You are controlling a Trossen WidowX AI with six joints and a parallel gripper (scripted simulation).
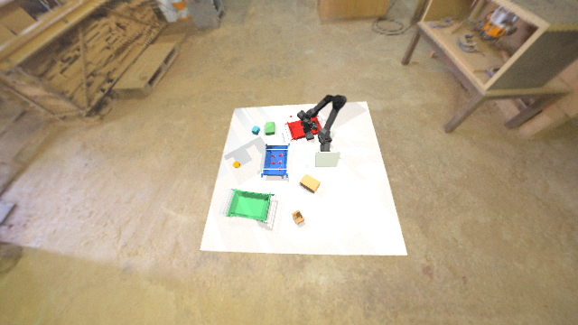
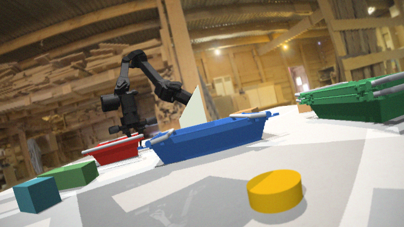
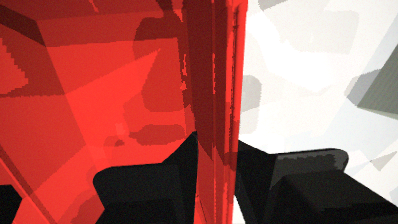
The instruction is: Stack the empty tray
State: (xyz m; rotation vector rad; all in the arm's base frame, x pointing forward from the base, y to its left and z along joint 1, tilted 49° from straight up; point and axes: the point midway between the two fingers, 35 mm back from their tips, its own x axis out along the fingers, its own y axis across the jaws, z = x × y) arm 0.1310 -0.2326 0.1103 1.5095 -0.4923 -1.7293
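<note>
Right now the red tray is 20 mm ahead of my gripper tip, 70 mm to the right of it and 30 mm above it. The rest, counted from my gripper tip: tan block (30 mm behind, 440 mm to the left, 10 mm above); then teal cube (460 mm ahead, 70 mm to the right, 10 mm above); then green block (330 mm ahead, 90 mm to the right).
</note>
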